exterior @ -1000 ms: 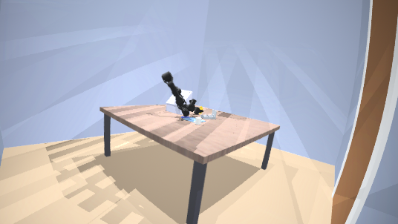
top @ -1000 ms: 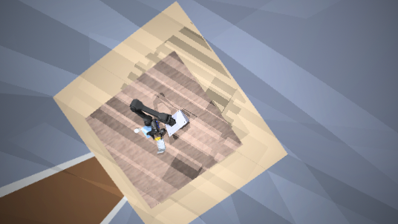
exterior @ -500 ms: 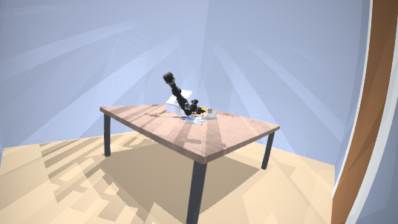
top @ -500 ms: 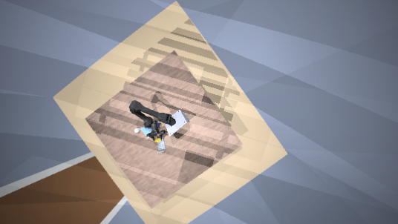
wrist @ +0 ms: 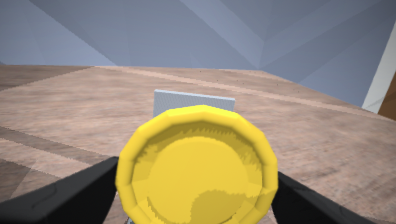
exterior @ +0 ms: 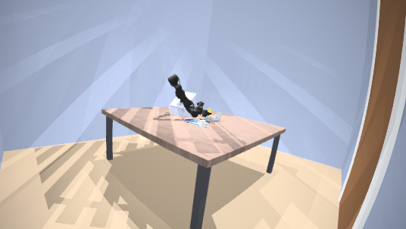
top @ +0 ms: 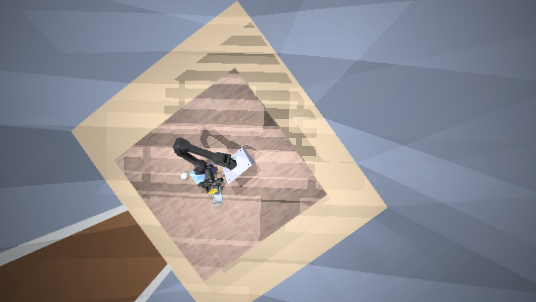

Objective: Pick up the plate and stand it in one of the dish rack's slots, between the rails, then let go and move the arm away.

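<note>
My gripper tip is 20 mm short of the grey dish rack, 30 mm to the right of it and 50 mm above it. The rest, counted from my gripper tip: yellow plate: 10 mm to the right; then blue spoon: 90 mm behind, 180 mm to the right, 70 mm below; then pale grey cup: 130 mm ahead, 250 mm to the right, 50 mm below.
</note>
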